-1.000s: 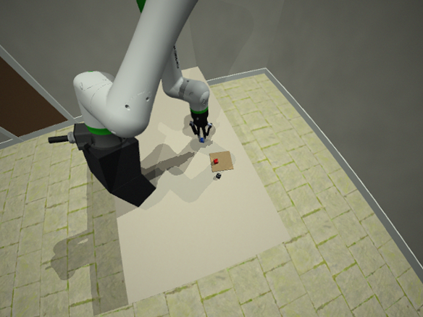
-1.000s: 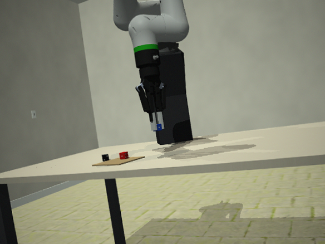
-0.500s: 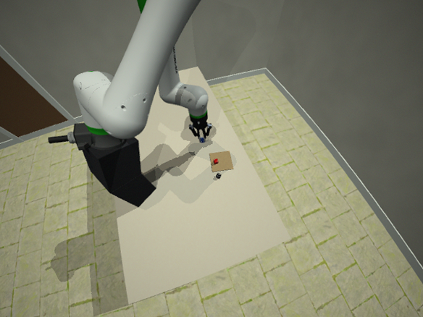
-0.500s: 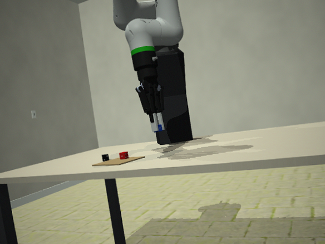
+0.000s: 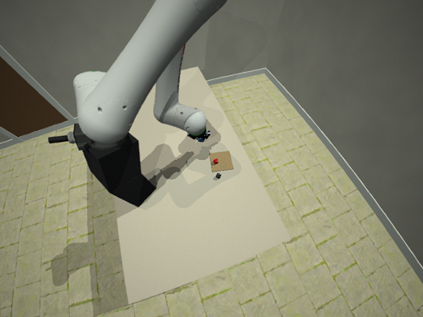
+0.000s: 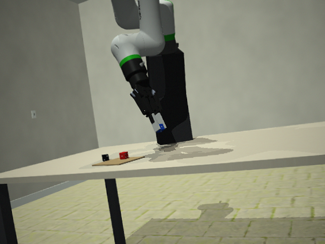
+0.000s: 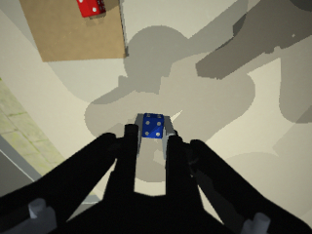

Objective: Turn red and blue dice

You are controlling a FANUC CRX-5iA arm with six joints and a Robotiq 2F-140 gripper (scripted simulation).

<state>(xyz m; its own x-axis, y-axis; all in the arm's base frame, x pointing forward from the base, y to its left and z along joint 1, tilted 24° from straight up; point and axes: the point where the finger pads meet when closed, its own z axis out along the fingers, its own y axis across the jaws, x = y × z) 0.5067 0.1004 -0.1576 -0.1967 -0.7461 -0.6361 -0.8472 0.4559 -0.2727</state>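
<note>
The blue die is 10 mm to the left of my hand and 20 mm below it. From my hand the other things lie so: red die 40 mm ahead, 140 mm to the right, 110 mm below; black die 10 mm ahead, 240 mm to the right, 110 mm below; brown mat 80 mm ahead, 140 mm to the right, 120 mm below.
</note>
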